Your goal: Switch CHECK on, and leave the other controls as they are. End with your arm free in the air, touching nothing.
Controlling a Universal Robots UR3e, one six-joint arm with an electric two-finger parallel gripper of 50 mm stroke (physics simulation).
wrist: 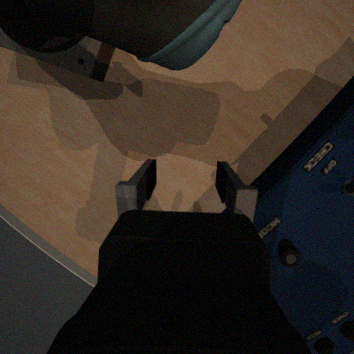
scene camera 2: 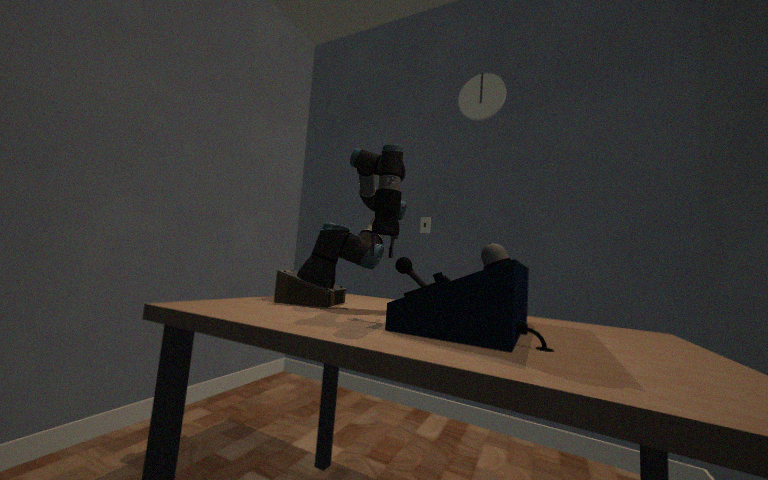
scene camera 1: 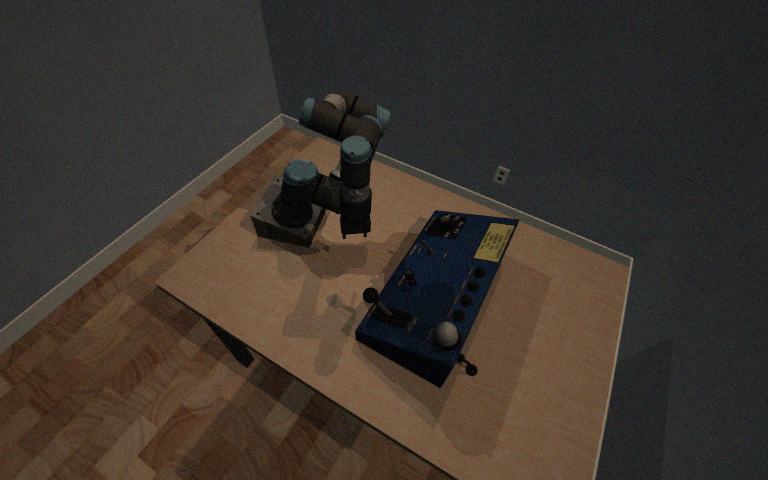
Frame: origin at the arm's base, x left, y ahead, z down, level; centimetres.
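Where they show: gripper, fingertip midpoint: (wrist: 185,172) (scene camera 2: 381,256) (scene camera 1: 354,235); arm's base at its link origin: (wrist: 47,1) (scene camera 2: 315,281) (scene camera 1: 292,211).
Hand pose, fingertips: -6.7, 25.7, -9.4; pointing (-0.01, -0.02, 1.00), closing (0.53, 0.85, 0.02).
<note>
Things, the pixels of their top centre, and the offset from my fingertips, as dx, dy, dz. "pt": a spot on its surface instead.
- CHECK label at its top centre: (wrist: 319,156) +9.6, +15.1, +9.8
- OFF plate at a spot on its surface: (wrist: 329,166) pt +9.4, +17.0, +9.3
- CHECK toggle at its top centre: (scene camera 1: 427,242) +9.1, +18.9, +3.9
- ball-tipped lever at its top centre: (scene camera 2: 404,257) (scene camera 1: 370,291) -14.1, +11.3, +0.2
- second small control at its top centre: (wrist: 297,265) (scene camera 1: 412,273) -2.9, +18.5, +3.2
- white dome at a spot on its surface: (scene camera 2: 494,254) (scene camera 1: 443,343) pt -20.2, +31.8, -1.1
- yellow notice at a spot on its surface: (scene camera 1: 494,242) pt +15.1, +36.5, +1.2
The blue control panel (scene camera 1: 436,291) (scene camera 2: 453,316) (wrist: 330,215) stands on the table. The CHECK label (wrist: 318,156) is at the right of the wrist view, with an OFF plate (wrist: 329,166) beside it. The CHECK toggle (scene camera 1: 427,247) shows as a short lever that appears to lean toward the OFF side; in the wrist view its end (wrist: 348,187) is cut by the right edge. My gripper (scene camera 1: 355,234) (scene camera 2: 382,252) (wrist: 185,172) is open and empty, pointing down in the air between the robot base and the panel, touching nothing.
A ball-tipped lever (scene camera 1: 370,294) (scene camera 2: 403,264) rises from the panel's near end. A second small control (scene camera 1: 408,275) (wrist: 289,252), several dark knobs (scene camera 1: 465,300), a white dome (scene camera 1: 446,334) (scene camera 2: 494,254) and a yellow notice (scene camera 1: 494,242) are also on the panel.
</note>
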